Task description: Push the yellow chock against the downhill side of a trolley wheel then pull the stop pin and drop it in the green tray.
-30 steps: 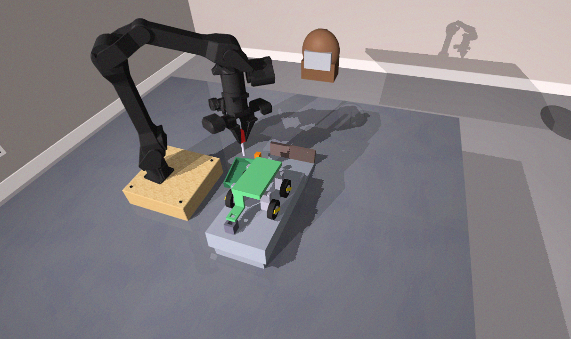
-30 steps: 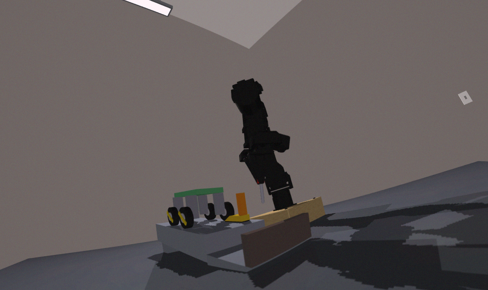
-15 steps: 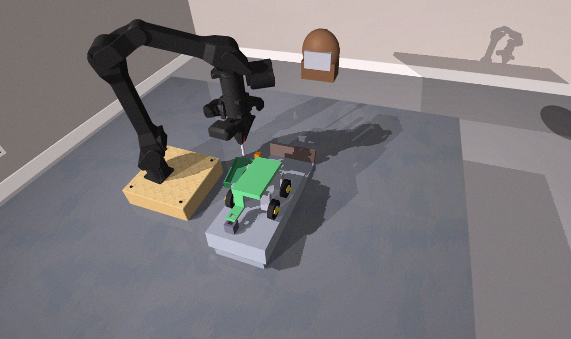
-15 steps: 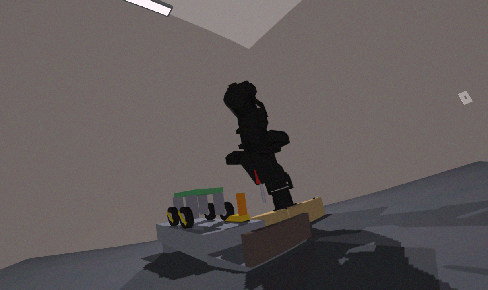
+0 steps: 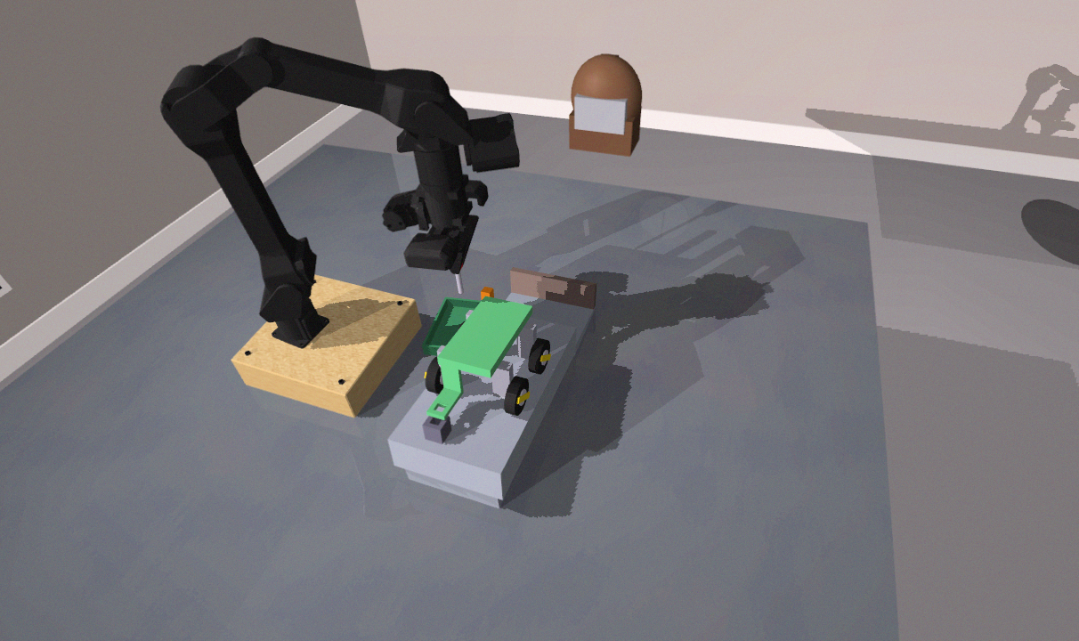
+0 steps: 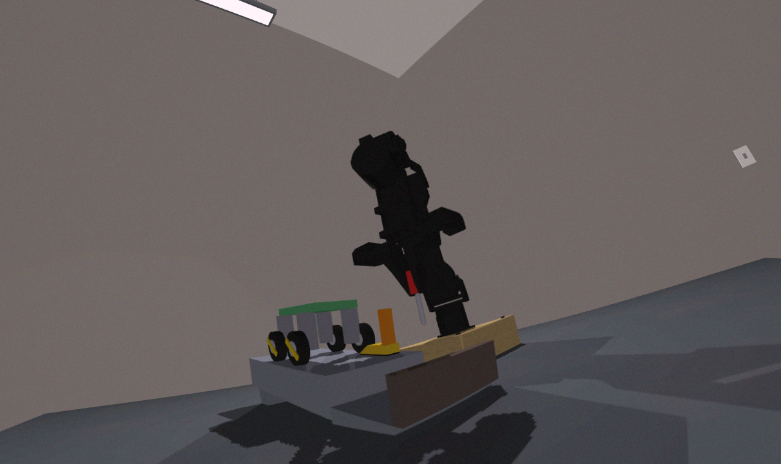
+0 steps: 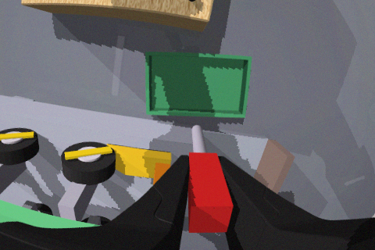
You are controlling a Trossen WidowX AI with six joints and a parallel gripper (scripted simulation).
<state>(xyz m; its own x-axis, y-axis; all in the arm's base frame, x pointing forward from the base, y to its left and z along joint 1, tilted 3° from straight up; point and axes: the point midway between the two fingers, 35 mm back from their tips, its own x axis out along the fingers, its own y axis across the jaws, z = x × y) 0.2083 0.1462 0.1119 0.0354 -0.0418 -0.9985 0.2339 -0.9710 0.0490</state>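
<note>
Right now my gripper tip is 20 mm past the green tray and 140 mm above it. Round my gripper tip: yellow chock 60 mm ahead, 40 mm to the right, 50 mm below; then trolley 120 mm ahead, 120 mm to the right, 30 mm below; then red-headed stop pin right at my gripper tip.
</note>
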